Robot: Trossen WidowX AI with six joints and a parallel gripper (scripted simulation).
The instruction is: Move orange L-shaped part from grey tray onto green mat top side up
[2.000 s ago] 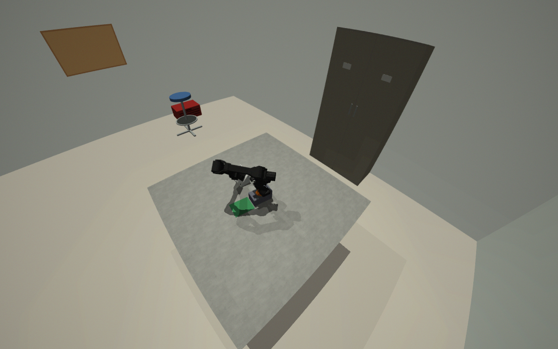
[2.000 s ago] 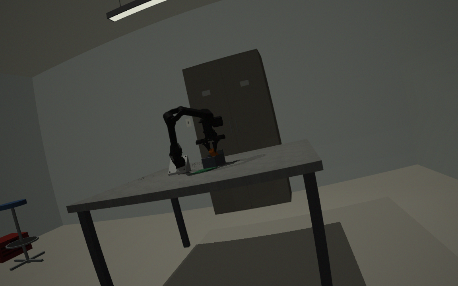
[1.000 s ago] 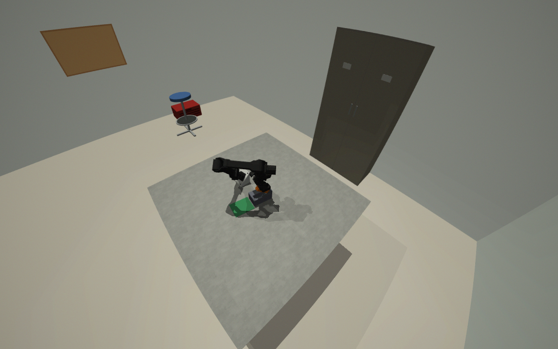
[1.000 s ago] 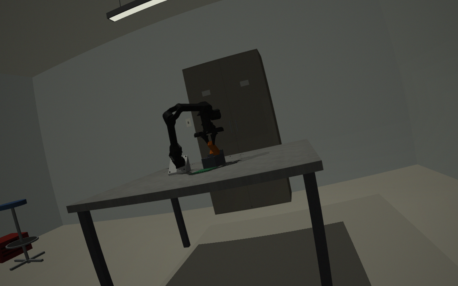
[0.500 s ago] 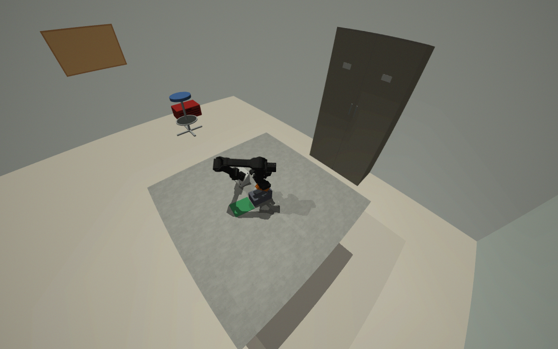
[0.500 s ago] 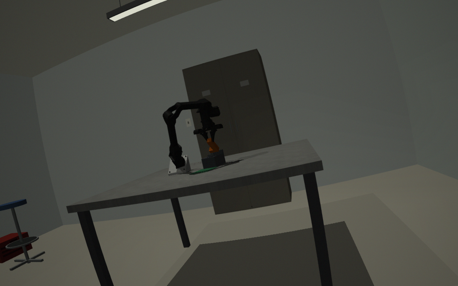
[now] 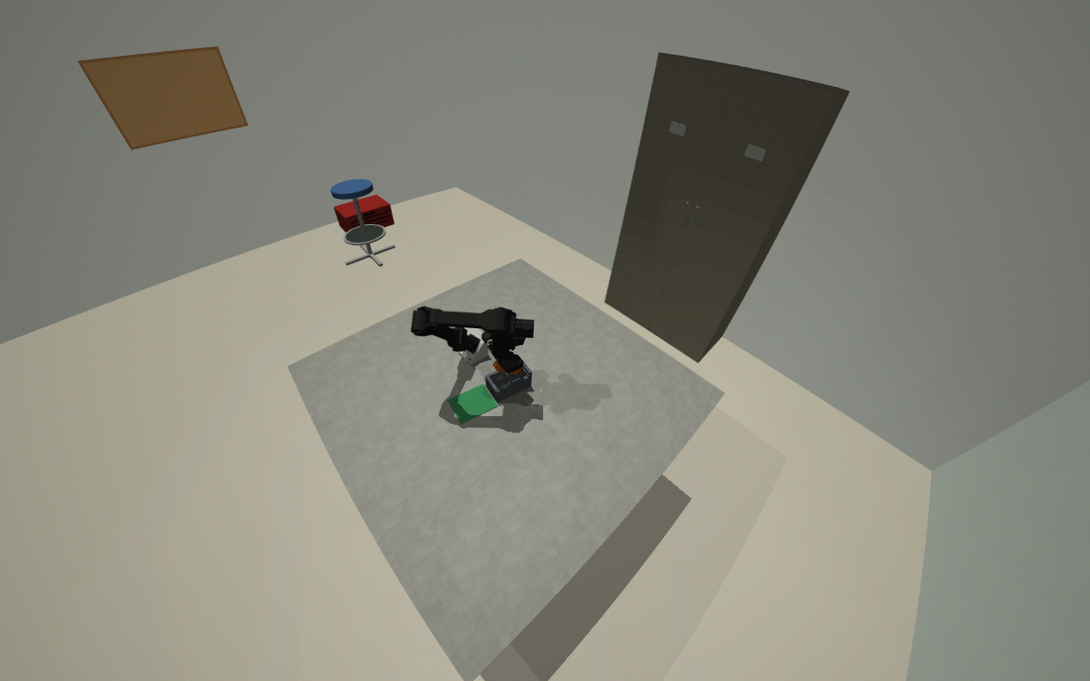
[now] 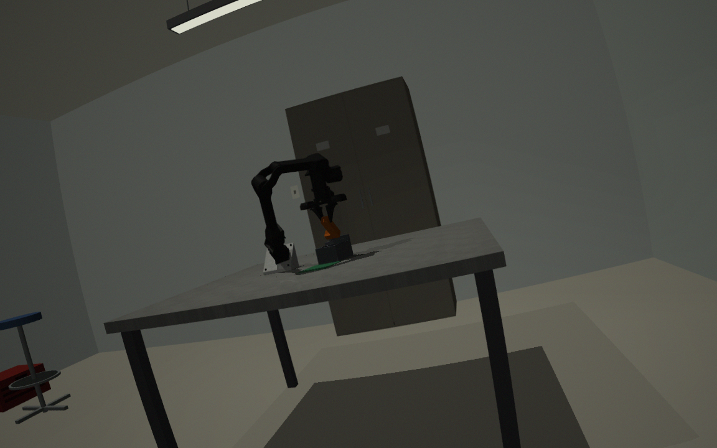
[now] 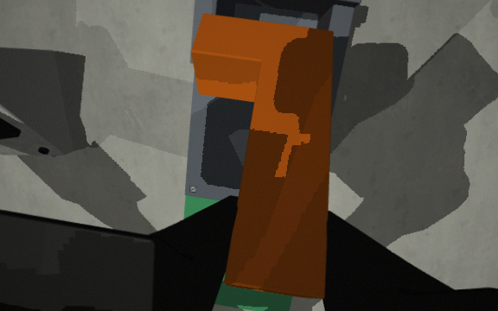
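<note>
Now: gripper tip 50 mm past the green mat, 110 mm to the left of it and 170 mm above it. Also, from my gripper tip: orange L-shaped part (10 mm behind, 40 mm to the left, 30 mm below).
</note>
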